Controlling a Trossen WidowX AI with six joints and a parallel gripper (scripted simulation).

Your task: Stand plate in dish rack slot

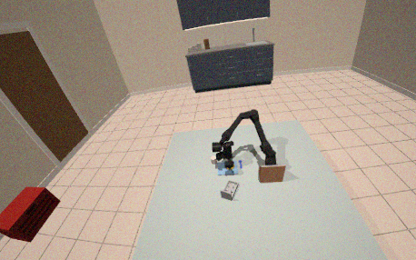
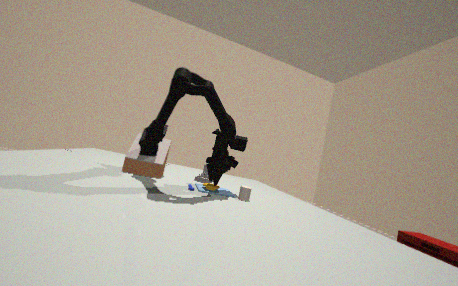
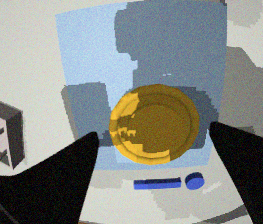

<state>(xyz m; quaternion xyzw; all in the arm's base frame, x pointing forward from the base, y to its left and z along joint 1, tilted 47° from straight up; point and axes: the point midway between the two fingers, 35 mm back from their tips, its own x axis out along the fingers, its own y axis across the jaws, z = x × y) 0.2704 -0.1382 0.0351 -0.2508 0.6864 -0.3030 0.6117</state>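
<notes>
Right now the yellow plate is 1 cm below my gripper tip. Also, from my gripper tip: light blue mat 2 cm ahead, 3 cm below; then beige cup 12 cm ahead, 8 cm to the right; then blue spoon 9 cm behind, 2 cm to the right, 3 cm below.
</notes>
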